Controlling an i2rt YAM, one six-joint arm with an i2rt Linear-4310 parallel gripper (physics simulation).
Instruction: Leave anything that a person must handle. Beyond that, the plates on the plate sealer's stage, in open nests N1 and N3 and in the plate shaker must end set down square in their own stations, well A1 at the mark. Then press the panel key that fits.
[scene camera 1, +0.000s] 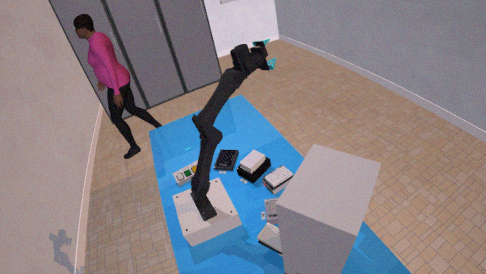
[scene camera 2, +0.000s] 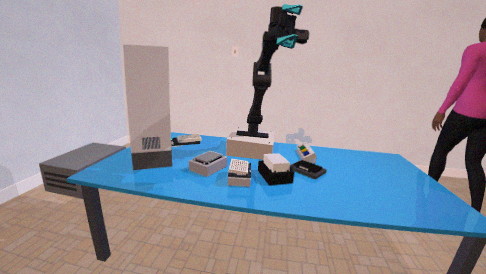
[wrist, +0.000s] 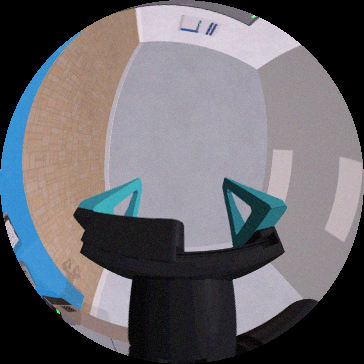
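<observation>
My gripper (scene camera 1: 271, 51) (scene camera 2: 295, 24) (wrist: 181, 181) is open and empty, high above the table. A plain white plate (scene camera 1: 252, 160) (scene camera 2: 276, 162) sits on a black block (scene camera 2: 276, 175). A white welled plate (scene camera 1: 278, 177) (scene camera 2: 239, 166) sits on a pale station (scene camera 2: 239, 181). A dark plate (scene camera 1: 228, 158) lies in a low black station (scene camera 2: 309, 169). A grey device (scene camera 2: 207, 167) holds a grey-topped plate (scene camera 2: 209, 158). Another white plate (scene camera 1: 271, 235) (scene camera 2: 189, 138) lies beyond the tall box. The key panel (scene camera 1: 180, 177) (scene camera 2: 305, 152) shows coloured keys. Station names, A1 corners and exact seating are too small to tell.
A tall pale box (scene camera 1: 325, 190) (scene camera 2: 147, 100) stands on the blue table (scene camera 1: 240, 112) (scene camera 2: 360, 185) and hides part of the stations in scene camera 1. A person in pink (scene camera 1: 107, 62) (scene camera 2: 470, 82) is beside the table's end near grey cabinets (scene camera 1: 187, 45). A grey cabinet (scene camera 2: 75, 162) stands behind the table.
</observation>
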